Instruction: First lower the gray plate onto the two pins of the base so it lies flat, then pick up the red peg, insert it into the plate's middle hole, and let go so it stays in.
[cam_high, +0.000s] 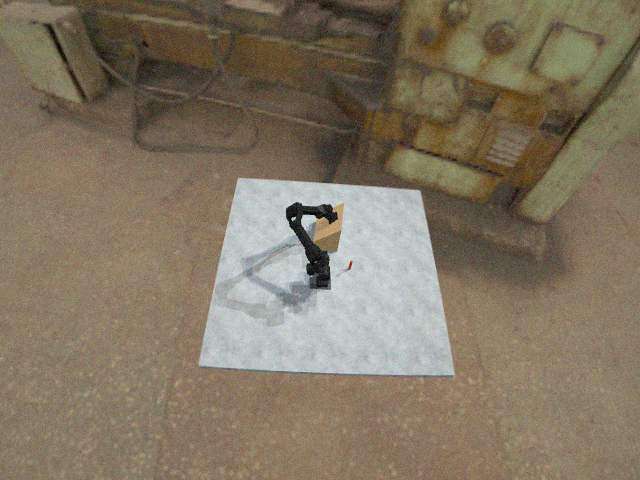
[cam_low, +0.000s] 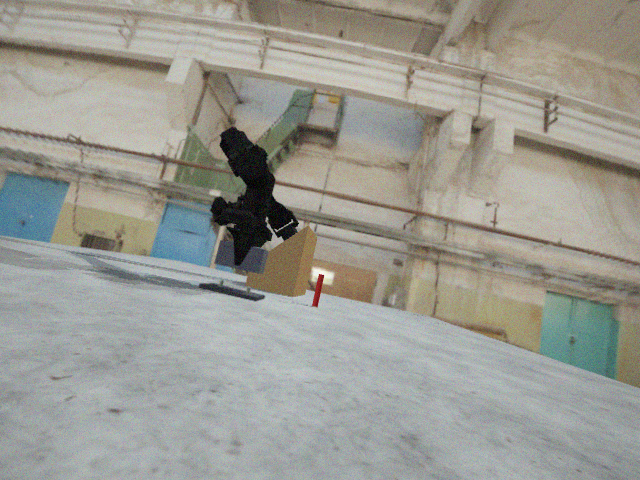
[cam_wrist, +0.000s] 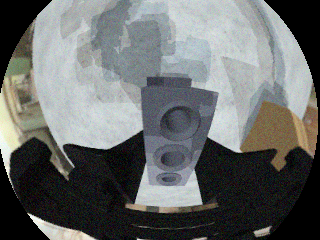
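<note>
Now: the dark flat base 50 mm below my gripper tip. The rest, counted from my gripper tip: plate 30 mm above; then red peg 90 mm behind, 180 mm to the left, 20 mm below.
</note>
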